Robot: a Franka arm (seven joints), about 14 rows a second.
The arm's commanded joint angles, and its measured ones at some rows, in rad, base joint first. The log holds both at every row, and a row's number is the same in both.
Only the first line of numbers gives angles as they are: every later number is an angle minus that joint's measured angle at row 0.
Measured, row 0: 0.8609, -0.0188, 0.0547, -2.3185, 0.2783, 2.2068, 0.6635
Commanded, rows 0 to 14: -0.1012, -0.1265, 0.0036, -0.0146, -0.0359, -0.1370, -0.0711; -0.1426, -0.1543, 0.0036, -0.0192, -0.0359, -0.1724, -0.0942; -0.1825, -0.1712, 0.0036, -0.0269, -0.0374, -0.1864, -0.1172; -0.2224, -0.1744, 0.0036, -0.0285, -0.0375, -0.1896, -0.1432; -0.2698, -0.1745, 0.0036, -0.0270, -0.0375, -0.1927, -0.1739; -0.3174, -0.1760, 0.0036, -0.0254, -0.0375, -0.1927, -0.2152; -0.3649, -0.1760, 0.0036, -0.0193, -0.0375, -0.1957, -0.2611; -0.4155, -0.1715, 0.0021, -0.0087, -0.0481, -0.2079, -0.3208; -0.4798, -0.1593, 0.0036, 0.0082, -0.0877, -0.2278, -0.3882; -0.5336, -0.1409, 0.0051, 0.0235, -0.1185, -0.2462, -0.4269; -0.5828, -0.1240, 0.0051, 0.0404, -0.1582, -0.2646, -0.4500; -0.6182, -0.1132, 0.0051, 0.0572, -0.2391, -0.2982, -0.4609; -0.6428, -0.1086, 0.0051, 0.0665, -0.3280, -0.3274, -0.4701; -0.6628, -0.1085, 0.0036, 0.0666, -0.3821, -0.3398, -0.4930; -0.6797, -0.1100, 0.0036, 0.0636, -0.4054, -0.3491, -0.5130
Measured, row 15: -0.6480, -0.1214, -0.0113, 0.0394, -0.3416, -0.3117, -0.4728
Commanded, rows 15 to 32: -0.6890, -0.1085, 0.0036, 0.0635, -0.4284, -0.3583, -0.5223; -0.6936, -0.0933, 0.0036, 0.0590, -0.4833, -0.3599, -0.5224; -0.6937, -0.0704, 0.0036, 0.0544, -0.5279, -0.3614, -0.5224; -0.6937, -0.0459, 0.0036, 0.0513, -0.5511, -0.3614, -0.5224; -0.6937, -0.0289, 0.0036, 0.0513, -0.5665, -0.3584, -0.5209; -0.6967, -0.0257, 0.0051, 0.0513, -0.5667, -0.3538, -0.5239; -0.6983, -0.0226, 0.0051, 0.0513, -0.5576, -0.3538, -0.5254; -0.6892, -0.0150, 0.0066, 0.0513, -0.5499, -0.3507, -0.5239; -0.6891, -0.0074, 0.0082, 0.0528, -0.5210, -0.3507, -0.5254; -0.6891, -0.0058, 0.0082, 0.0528, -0.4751, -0.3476, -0.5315; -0.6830, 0.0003, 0.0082, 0.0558, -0.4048, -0.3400, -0.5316; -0.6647, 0.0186, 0.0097, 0.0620, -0.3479, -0.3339, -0.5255; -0.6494, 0.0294, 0.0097, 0.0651, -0.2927, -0.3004, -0.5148; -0.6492, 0.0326, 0.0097, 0.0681, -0.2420, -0.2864, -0.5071; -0.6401, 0.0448, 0.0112, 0.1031, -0.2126, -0.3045, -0.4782; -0.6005, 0.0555, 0.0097, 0.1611, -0.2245, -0.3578, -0.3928; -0.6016, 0.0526, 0.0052, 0.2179, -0.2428, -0.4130, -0.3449; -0.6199, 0.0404, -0.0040, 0.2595, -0.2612, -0.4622, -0.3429
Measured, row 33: -0.6057, 0.0321, 0.0052, 0.1472, -0.2547, -0.3645, -0.3836
